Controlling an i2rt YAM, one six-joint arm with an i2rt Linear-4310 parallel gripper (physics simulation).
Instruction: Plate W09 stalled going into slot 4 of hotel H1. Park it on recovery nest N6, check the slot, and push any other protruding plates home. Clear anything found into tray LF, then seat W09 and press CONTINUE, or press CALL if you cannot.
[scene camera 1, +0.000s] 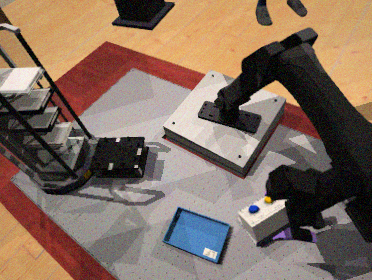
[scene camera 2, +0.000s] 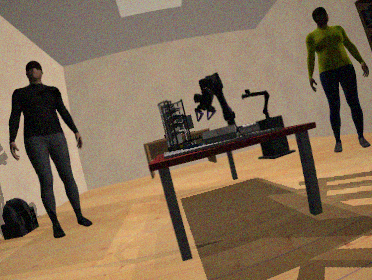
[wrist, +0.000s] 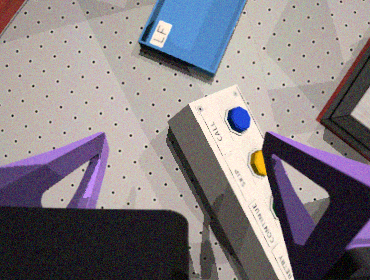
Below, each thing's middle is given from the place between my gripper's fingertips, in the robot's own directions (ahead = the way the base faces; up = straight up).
Right now the blue tray (scene camera 1: 200, 235) is 17 cm to the right of my hand, 15 cm below it and 6 cm ahead of it. From my hand the other things lie so: plate rack (scene camera 1: 56, 170) 70 cm to the right, 8 cm above, 1 cm ahead.
